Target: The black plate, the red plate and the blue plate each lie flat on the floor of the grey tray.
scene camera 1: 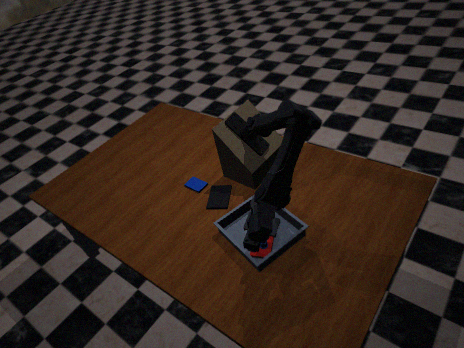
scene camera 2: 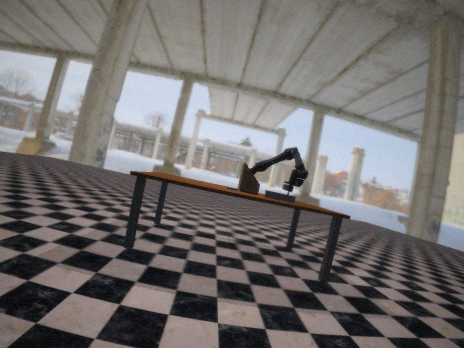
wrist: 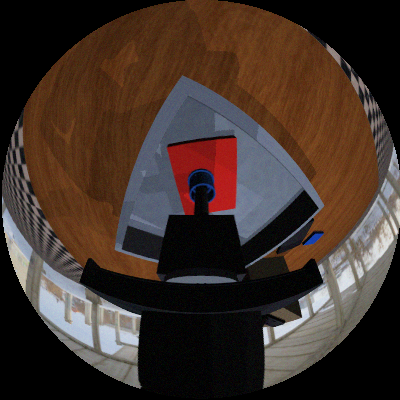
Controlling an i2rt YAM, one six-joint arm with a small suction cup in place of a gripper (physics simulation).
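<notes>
The suction cup sits on the red plate and holds it. The plate is low inside the grey tray, near its front corner; I cannot tell whether it touches the floor. The black plate lies flat on the wooden table, left of the tray and behind it. The blue plate lies flat just left of the black plate. Both are outside the tray.
The arm stands on a tan block behind the tray. The brown table top sits on dark legs over a checkered floor. The arm's wrist hides part of the tray floor in scene camera 1.
</notes>
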